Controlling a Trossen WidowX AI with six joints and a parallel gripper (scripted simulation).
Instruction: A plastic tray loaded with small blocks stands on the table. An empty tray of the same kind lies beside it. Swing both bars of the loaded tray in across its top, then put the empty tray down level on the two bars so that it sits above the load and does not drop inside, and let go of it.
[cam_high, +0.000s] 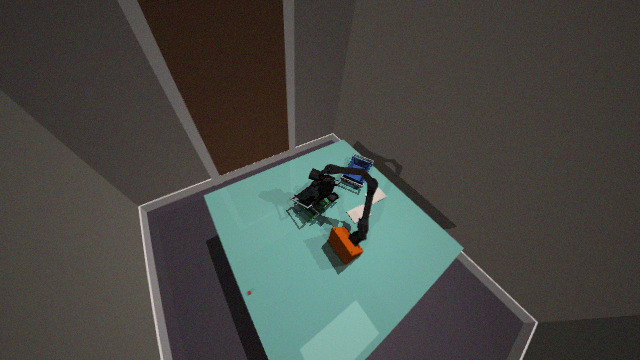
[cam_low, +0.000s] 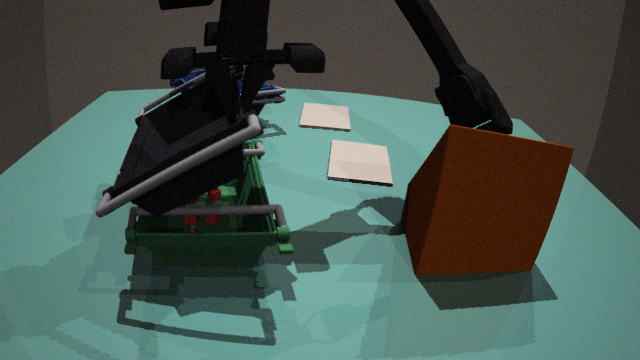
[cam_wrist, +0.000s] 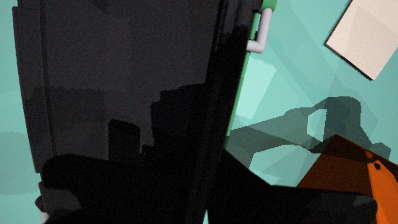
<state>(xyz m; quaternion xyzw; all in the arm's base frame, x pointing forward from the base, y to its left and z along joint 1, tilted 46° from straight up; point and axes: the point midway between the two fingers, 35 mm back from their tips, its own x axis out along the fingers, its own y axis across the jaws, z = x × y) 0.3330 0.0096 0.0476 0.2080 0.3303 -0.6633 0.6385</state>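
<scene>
Now: the black tray 70 mm ahead of my gripper tip and 10 mm to the left of it.
</scene>
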